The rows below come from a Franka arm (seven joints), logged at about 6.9 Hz.
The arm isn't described. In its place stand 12 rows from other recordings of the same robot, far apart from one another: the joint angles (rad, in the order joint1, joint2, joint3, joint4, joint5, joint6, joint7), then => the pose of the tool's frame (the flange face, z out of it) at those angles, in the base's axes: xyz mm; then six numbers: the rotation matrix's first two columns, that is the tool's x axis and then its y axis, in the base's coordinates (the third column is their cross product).
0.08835, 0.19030, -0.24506, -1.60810, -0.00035, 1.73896, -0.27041 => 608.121, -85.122, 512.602, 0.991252, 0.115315, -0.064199, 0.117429, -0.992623, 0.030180
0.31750, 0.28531, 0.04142, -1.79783, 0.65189, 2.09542, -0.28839 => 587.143, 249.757, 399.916, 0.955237, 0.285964, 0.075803, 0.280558, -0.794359, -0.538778
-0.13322, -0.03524, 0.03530, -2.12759, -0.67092, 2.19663, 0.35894 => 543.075, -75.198, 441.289, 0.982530, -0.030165, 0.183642, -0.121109, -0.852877, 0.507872
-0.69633, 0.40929, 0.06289, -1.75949, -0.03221, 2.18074, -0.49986 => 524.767, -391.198, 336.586, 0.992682, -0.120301, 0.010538, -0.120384, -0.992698, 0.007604
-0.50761, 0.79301, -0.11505, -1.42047, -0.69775, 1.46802, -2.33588 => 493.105, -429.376, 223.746, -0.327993, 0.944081, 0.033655, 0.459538, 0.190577, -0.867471
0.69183, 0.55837, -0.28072, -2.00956, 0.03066, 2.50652, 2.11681 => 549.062, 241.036, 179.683, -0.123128, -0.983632, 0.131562, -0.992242, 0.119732, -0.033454
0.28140, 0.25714, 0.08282, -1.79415, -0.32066, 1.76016, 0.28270 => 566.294, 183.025, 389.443, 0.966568, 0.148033, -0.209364, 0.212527, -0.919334, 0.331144
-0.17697, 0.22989, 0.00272, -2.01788, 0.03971, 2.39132, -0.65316 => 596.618, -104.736, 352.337, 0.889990, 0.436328, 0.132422, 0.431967, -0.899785, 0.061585
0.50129, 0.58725, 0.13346, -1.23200, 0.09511, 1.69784, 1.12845 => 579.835, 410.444, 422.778, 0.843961, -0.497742, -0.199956, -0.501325, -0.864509, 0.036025
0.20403, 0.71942, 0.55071, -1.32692, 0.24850, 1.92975, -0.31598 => 578.773, 438.028, 360.449, 0.667008, 0.738507, 0.098528, 0.657773, -0.521595, -0.543390
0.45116, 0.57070, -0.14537, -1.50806, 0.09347, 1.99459, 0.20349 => 655.721, 229.276, 328.778, 0.993884, 0.079419, -0.076725, 0.080580, -0.996674, 0.012154
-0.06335, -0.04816, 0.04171, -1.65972, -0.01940, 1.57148, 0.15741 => 537.730, -13.185, 608.949, 0.983333, -0.178158, -0.036262, -0.177230, -0.983788, 0.027413
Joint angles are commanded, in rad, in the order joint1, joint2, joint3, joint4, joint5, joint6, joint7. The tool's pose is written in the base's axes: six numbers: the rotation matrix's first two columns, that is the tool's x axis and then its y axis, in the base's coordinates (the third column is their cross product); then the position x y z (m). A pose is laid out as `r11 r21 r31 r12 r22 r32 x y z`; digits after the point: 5 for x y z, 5 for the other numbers.
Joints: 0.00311, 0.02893, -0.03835, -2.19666, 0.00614, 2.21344, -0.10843
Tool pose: 0.99752 0.06946 -0.01166 0.06940 -0.99758 -0.00505 0.53280 -0.01853 0.37001
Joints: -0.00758, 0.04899, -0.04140, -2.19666, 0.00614, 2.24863, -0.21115
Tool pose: 0.98748 0.15771 0.00353 0.15772 -0.98748 -0.00207 0.53693 -0.02606 0.36237
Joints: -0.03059, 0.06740, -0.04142, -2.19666, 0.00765, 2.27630, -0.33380
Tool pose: 0.96708 0.25414 0.01263 0.25415 -0.96716 0.00110 0.53960 -0.03862 0.35490
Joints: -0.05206, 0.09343, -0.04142, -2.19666, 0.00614, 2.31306, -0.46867
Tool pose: 0.93161 0.36286 0.02091 0.36273 -0.93184 0.00974 0.54293 -0.05064 0.34408
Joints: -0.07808, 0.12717, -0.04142, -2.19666, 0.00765, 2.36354, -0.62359
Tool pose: 0.87733 0.47879 0.03252 0.47826 -0.87792 0.02298 0.54679 -0.06539 0.33022
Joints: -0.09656, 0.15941, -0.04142, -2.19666, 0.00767, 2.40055, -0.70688
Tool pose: 0.84438 0.53472 0.03318 0.53394 -0.84500 0.02985 0.54894 -0.07599 0.31584
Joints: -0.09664, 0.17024, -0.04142, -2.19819, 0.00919, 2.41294, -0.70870
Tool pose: 0.84402 0.53526 0.03352 0.53449 -0.84466 0.02952 0.54951 -0.07612 0.31034
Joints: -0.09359, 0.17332, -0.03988, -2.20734, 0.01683, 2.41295, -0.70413
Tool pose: 0.84733 0.53033 0.02778 0.53005 -0.84779 0.01739 0.54685 -0.07319 0.30481
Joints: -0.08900, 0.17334, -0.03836, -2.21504, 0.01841, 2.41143, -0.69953
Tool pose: 0.84740 0.53052 0.02158 0.53042 -0.84767 0.01035 0.54463 -0.06953 0.30146
